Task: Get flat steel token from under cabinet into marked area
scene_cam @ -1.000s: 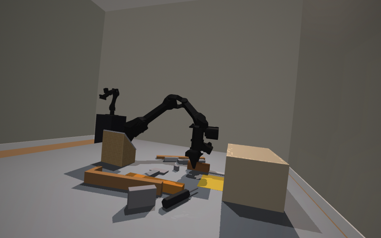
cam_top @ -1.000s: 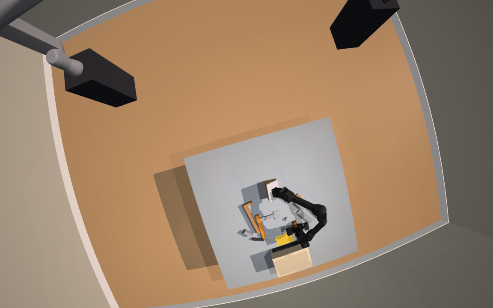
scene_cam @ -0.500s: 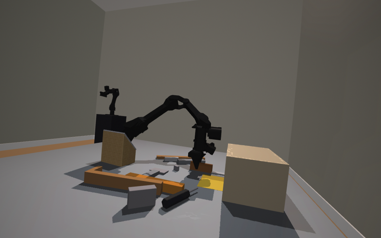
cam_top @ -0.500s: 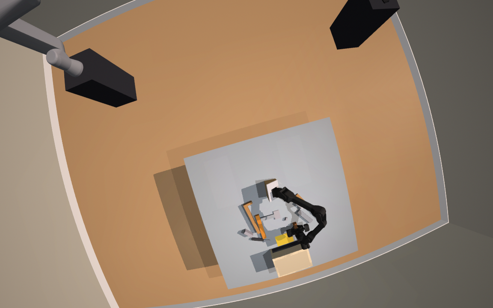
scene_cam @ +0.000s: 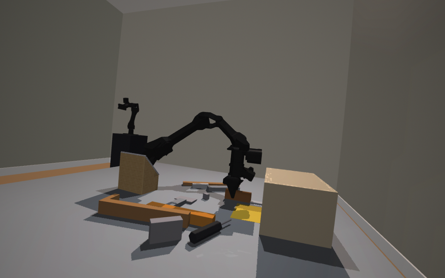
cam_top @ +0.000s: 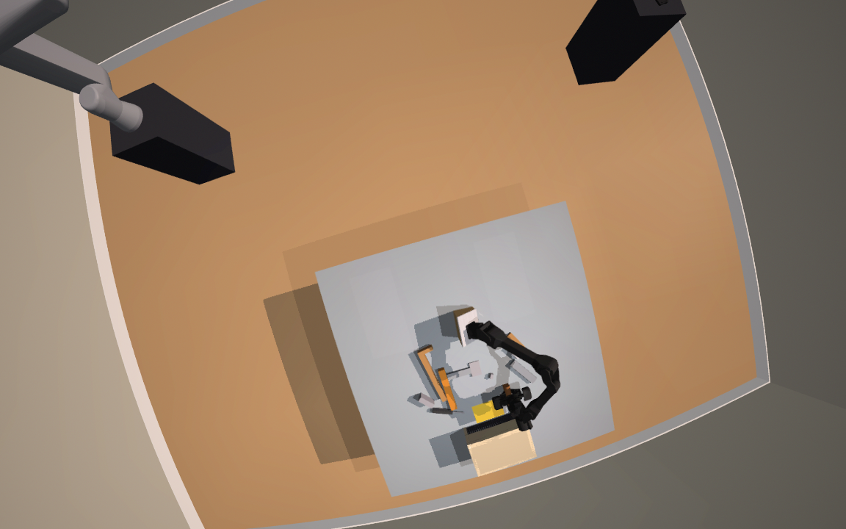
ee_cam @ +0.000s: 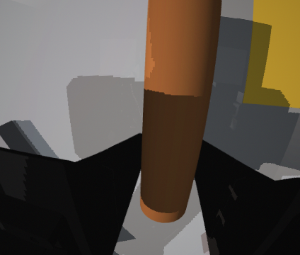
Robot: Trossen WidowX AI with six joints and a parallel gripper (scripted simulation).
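The grey cube is 10 cm behind my gripper tip and 6 cm to the right of it. Round my gripper tip: grey bar 8 cm behind, 10 cm to the left; then orange stick 16 cm behind, 14 cm to the left; then grey t-shaped piece 16 cm behind, 18 cm to the right.
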